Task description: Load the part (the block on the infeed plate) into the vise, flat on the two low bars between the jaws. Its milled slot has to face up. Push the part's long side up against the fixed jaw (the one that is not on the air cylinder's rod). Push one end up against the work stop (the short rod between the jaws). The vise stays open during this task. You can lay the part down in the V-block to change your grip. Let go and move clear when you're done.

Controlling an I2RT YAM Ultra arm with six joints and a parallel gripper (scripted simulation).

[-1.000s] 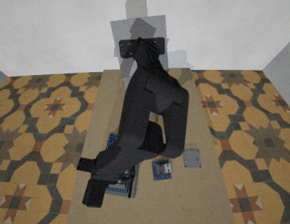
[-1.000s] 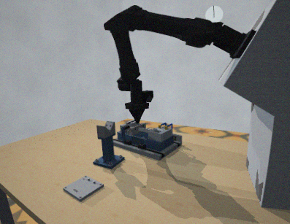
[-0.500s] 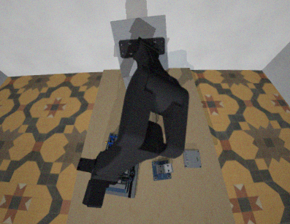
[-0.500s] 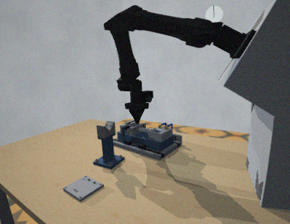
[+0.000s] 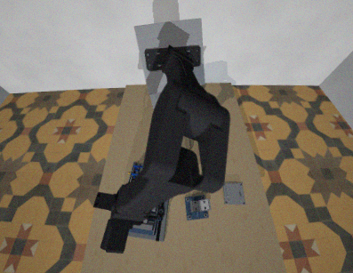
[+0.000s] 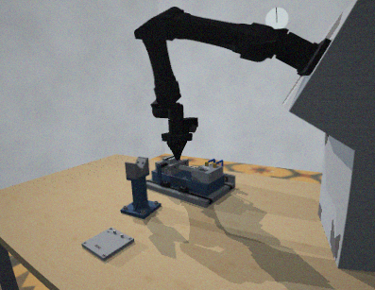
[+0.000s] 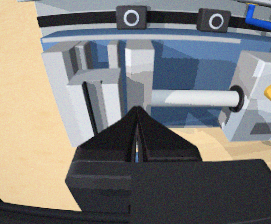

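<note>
Right now my hand is 3 cm short of the part, 1 cm to the left of it and 1 cm above it. Round my hand: air cylinder rod: 5 cm behind, 3 cm below, 1 cm to the left; then moving jaw: 3 cm below; then work stop: 4 cm to the left, 4 cm ahead, 2 cm below.
</note>
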